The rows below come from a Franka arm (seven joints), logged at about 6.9 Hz.
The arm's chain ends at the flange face. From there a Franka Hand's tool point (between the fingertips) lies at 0.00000 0.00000 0.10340 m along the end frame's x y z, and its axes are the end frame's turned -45 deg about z.
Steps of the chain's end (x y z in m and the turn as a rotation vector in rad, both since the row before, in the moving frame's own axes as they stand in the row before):
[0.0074 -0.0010 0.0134 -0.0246 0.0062 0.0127]
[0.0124 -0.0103 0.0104 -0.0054 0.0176 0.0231]
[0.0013 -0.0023 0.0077 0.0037 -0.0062 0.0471]
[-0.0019 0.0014 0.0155 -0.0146 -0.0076 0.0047]
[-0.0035 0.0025 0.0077 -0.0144 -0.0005 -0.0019]
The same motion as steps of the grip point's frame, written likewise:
[0.0046 0.0068 0.0134 -0.0218 -0.0130 0.0127]
[0.0169 0.0032 0.0104 -0.0163 0.0086 0.0231]
[0.0024 -0.0014 0.0077 0.0070 -0.0018 0.0471]
[-0.0040 0.0002 0.0155 -0.0049 -0.0157 0.0047]
[-0.0053 0.0003 0.0077 -0.0098 -0.0105 -0.0019]

